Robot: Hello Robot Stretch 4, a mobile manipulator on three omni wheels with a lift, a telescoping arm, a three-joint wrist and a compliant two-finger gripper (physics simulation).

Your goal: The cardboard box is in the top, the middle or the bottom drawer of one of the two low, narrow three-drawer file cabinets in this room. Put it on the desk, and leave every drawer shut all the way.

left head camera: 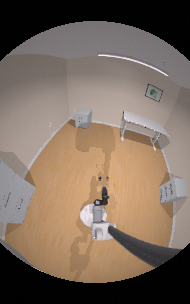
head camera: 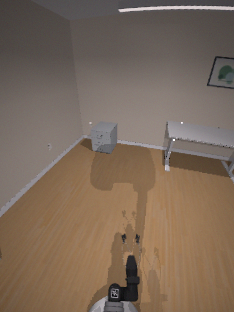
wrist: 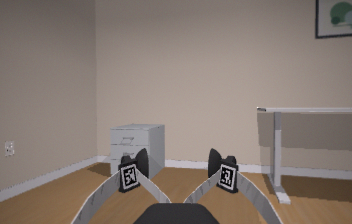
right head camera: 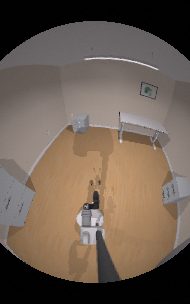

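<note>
One low three-drawer file cabinet (head camera: 104,137) (left head camera: 83,119) (right head camera: 80,123) (wrist: 138,146) stands in the far left corner, its drawers looking shut. A second low three-drawer cabinet (left head camera: 173,191) (right head camera: 175,191) stands by the right wall in the left and right head views; its drawers look shut. The white desk (head camera: 200,133) (left head camera: 145,121) (right head camera: 142,122) (wrist: 310,109) stands at the far wall on the right. My gripper (head camera: 131,239) (left head camera: 104,178) (right head camera: 95,183) (wrist: 178,170) is open and empty, pointing forward over the floor, well short of the corner cabinet and desk. The cardboard box does not show.
A large wide grey cabinet (left head camera: 14,192) (right head camera: 14,196) stands at the left wall. A framed picture (head camera: 223,73) (left head camera: 154,92) (right head camera: 148,90) (wrist: 342,15) hangs above the desk. Wooden floor (head camera: 75,220) lies between my base and the far wall.
</note>
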